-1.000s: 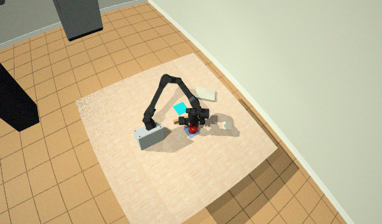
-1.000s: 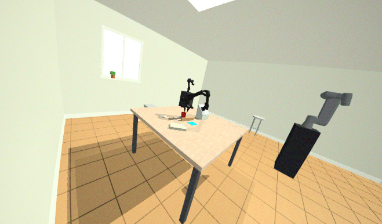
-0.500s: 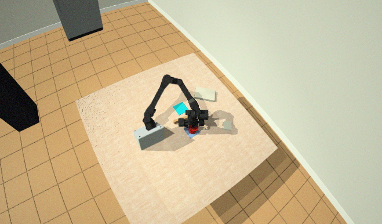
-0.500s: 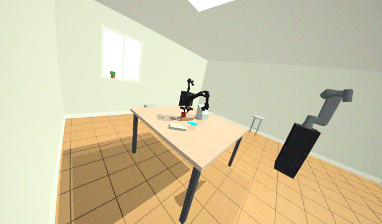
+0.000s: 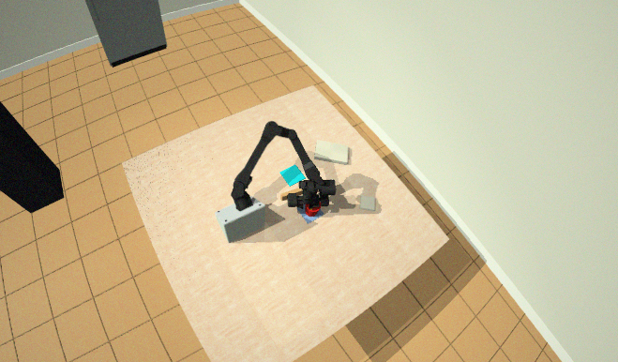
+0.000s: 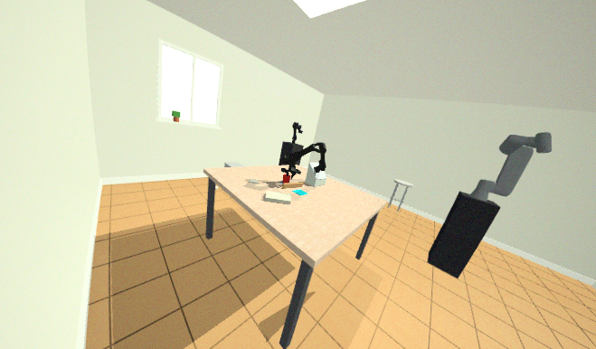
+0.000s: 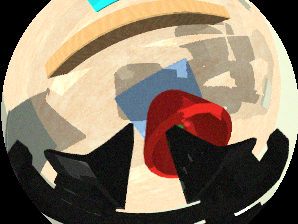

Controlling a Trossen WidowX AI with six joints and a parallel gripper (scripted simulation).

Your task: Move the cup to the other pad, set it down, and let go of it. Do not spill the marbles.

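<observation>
The blue pad lies 5 cm below my gripper tip, 2 cm ahead of it and 1 cm to the right of it. Also, from my gripper tip: red cup: 3 cm ahead, 2 cm to the right; wooden bar: 10 cm to the left, 4 cm ahead, 3 cm below.
</observation>
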